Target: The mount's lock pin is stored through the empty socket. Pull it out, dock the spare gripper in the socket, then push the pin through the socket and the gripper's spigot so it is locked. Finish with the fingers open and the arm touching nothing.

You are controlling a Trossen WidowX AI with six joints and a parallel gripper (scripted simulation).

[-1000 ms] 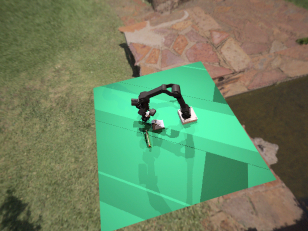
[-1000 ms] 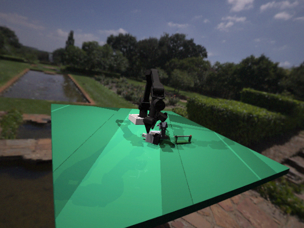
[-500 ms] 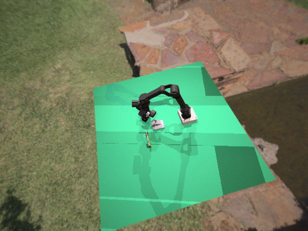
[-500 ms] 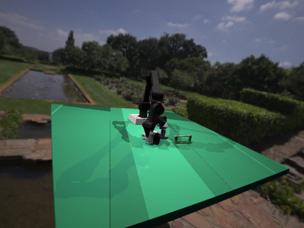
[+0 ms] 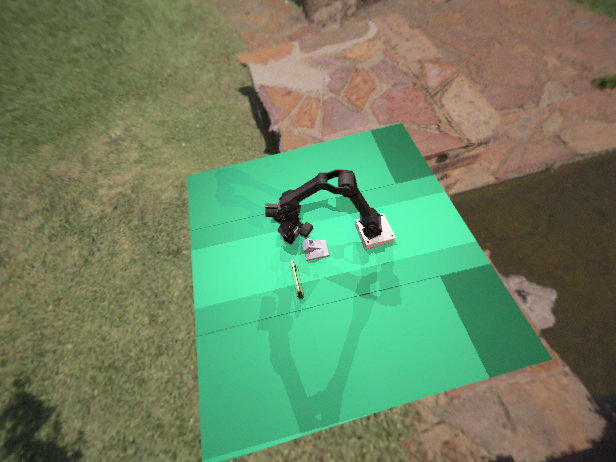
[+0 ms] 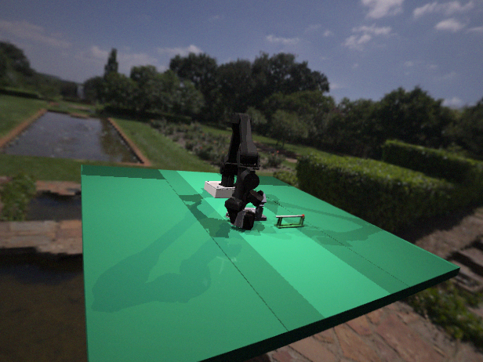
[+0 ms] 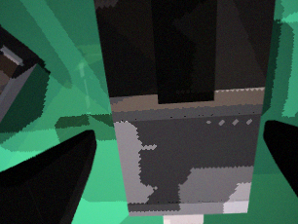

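Right now the spare gripper is 10 mm to the left of my gripper tip, 10 mm ahead of it and 10 mm above it. From my gripper tip the other things lie so: grey mount (130 mm to the left, 40 mm above, 30 mm behind); green cradle (220 mm to the left, 100 mm ahead, 10 mm above).
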